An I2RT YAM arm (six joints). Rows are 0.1 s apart.
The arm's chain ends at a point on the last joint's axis. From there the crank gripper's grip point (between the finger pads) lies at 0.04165 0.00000 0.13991 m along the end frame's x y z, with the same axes.
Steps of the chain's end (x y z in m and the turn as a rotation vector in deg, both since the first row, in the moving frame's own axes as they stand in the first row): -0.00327, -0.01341, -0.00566, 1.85, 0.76, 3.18; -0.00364, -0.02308, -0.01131, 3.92, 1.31, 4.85; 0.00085, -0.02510, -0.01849, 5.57, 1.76, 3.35; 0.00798, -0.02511, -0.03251, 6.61, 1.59, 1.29; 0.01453, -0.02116, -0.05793, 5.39, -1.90, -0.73; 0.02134, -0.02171, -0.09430, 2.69, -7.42, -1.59
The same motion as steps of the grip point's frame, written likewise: -0.00136, -0.01555, -0.00626, 1.85, 0.76, 3.18; -0.00020, -0.02895, -0.01250, 3.92, 1.31, 4.85; 0.00544, -0.03605, -0.02037, 5.57, 1.76, 3.35; 0.01201, -0.04017, -0.03459, 6.61, 1.59, 1.29; 0.00979, -0.03486, -0.05727, 5.39, -1.90, -0.73; 0.00283, -0.02928, -0.09028, 2.69, -7.42, -1.59
